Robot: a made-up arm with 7 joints. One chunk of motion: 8 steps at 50 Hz.
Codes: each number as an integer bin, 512 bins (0 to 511) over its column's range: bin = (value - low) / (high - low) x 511, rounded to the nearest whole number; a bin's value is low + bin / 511 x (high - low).
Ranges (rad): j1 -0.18..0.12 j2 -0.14..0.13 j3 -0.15..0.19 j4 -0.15..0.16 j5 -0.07..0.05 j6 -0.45..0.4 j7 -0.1..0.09
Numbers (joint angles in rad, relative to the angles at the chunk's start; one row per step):
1: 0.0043 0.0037 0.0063 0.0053 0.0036 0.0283 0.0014
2: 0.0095 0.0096 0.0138 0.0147 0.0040 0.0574 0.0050
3: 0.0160 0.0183 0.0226 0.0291 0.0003 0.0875 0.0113
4: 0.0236 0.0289 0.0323 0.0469 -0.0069 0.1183 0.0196
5: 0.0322 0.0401 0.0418 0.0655 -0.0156 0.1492 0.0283
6: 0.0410 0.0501 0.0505 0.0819 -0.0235 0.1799 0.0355
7: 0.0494 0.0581 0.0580 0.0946 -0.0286 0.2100 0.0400
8: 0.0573 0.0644 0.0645 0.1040 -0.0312 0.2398 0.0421
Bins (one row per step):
1: 314 272 235 256 313 288 273
2: 323 283 246 271 315 305 282
3: 334 300 259 295 299 323 299
4: 347 320 274 325 269 342 322
5: 361 341 288 355 232 360 345
6: 376 360 301 382 198 379 364
7: 391 375 313 403 176 397 377
8: 404 387 322 419 165 415 382

